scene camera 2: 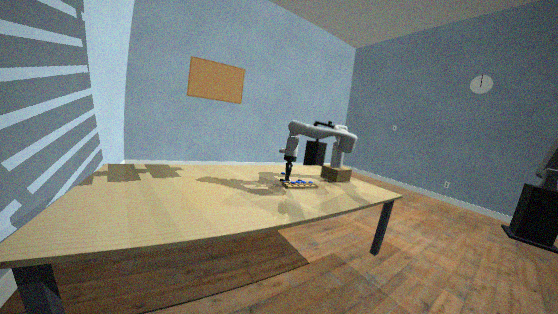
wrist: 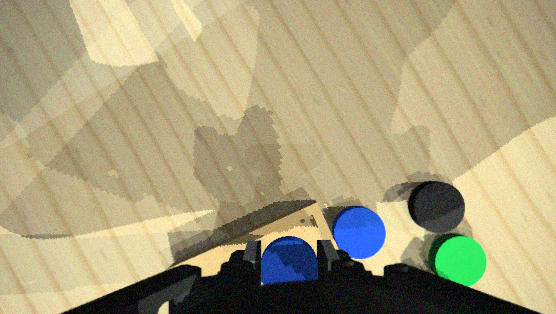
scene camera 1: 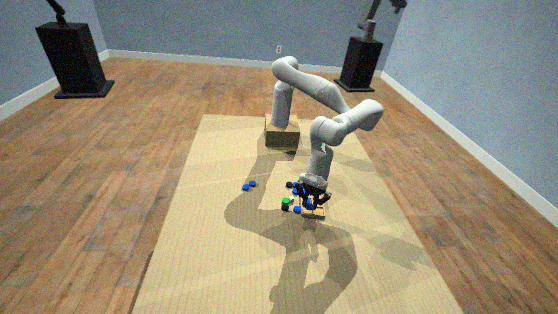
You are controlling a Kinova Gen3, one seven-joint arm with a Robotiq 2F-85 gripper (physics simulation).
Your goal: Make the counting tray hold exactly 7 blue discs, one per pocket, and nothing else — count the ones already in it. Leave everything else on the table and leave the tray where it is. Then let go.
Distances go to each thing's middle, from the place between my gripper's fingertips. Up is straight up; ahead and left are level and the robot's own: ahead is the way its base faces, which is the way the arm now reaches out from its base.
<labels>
Right now my hand is 80 mm past the wooden counting tray (wrist: 307, 222), 50 mm to the right of it and 20 mm above it. From my hand the other things lie so: green disc (wrist: 453, 256) (70 mm behind, 70 mm to the right, 20 mm below).
</labels>
